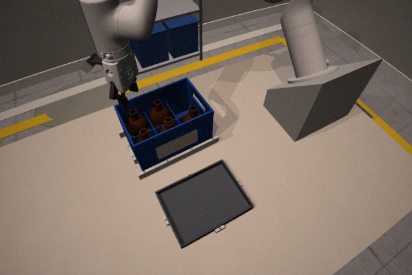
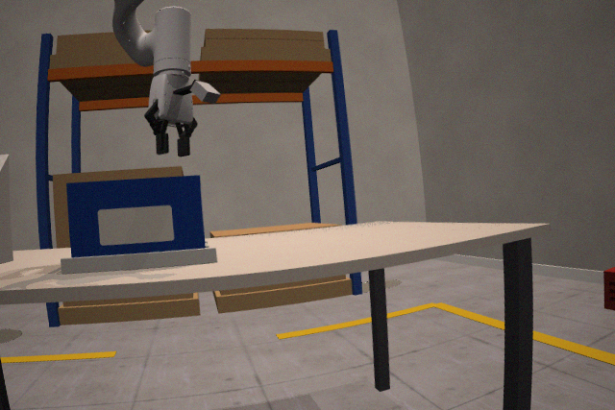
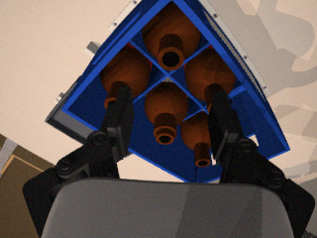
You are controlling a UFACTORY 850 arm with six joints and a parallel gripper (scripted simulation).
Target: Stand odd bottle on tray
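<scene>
The crate lies 9 cm behind my hand, 3 cm to the left of it and 16 cm below it. From my hand the other things lie so: brown bottle 10 cm behind, 8 cm to the left, 16 cm below; dark grey tray 12 cm behind, 31 cm to the left, 23 cm below.
</scene>
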